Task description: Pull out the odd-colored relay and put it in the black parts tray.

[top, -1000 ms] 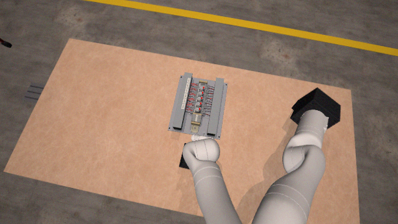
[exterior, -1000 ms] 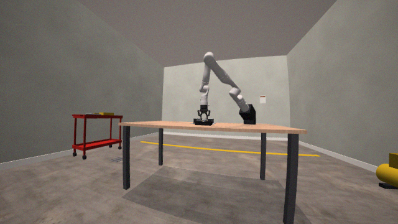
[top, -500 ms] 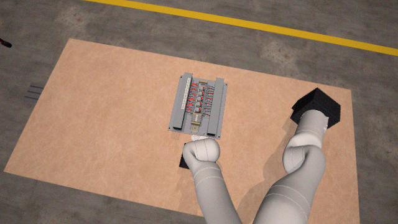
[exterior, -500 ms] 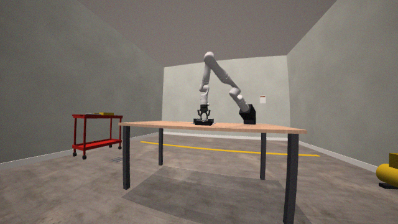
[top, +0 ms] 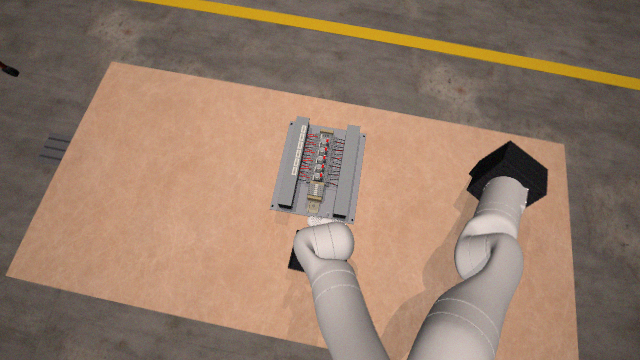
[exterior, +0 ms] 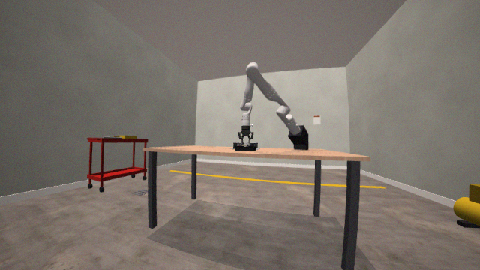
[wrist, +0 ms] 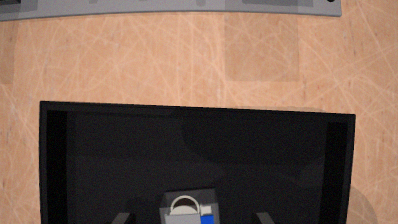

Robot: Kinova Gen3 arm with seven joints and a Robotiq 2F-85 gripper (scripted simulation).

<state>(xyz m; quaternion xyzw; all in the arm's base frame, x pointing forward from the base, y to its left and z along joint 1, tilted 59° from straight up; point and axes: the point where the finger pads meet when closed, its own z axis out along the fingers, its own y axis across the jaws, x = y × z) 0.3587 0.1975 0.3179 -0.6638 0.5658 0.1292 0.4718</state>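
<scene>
Right now the dark relay is 40 mm below my hand. The rest, counted from my hand: grey relay panel: 240 mm to the right, 140 mm ahead, 40 mm below; then black parts tray: 50 mm below.
</scene>
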